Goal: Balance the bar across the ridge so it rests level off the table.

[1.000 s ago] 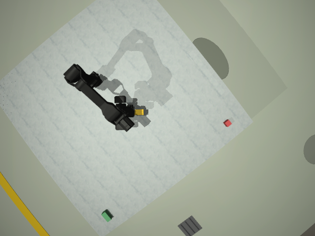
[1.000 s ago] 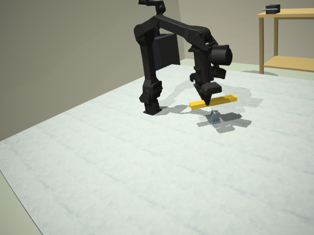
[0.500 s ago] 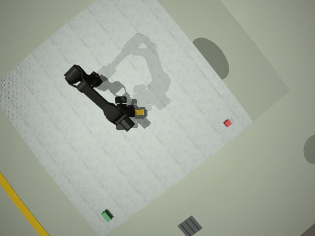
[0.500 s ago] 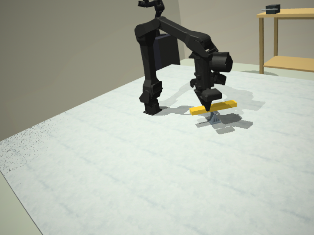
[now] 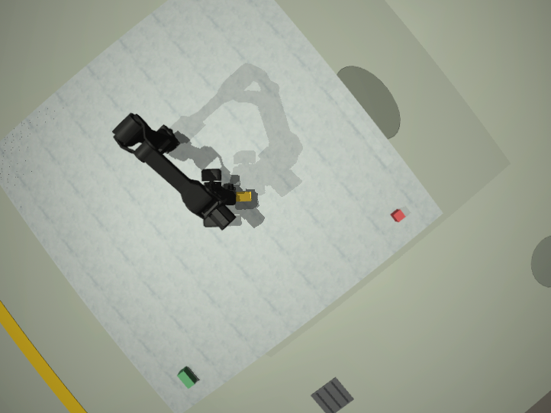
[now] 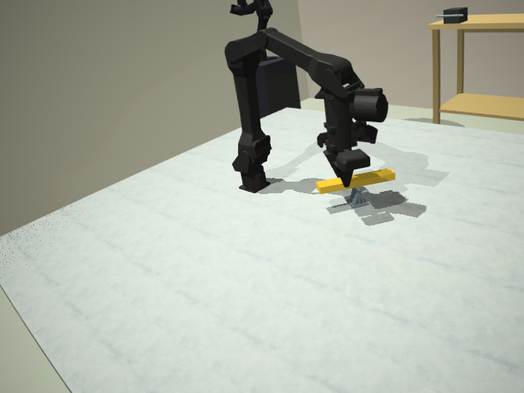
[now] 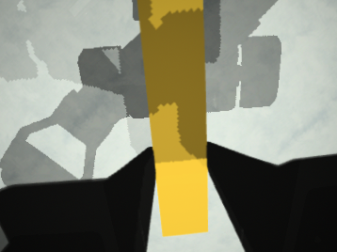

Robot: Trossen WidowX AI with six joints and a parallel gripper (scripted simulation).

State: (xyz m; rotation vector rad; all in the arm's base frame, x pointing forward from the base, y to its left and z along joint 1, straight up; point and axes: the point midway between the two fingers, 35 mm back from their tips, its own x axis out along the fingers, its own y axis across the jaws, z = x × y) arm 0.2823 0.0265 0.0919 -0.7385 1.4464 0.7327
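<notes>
Now: the yellow bar 20 mm ahead of my gripper tip and 20 mm to the left of it. Round my gripper tip: red cube: 460 mm ahead, 470 mm to the left, 40 mm below; then green cube: 460 mm ahead, 530 mm to the right, 40 mm below.
</notes>
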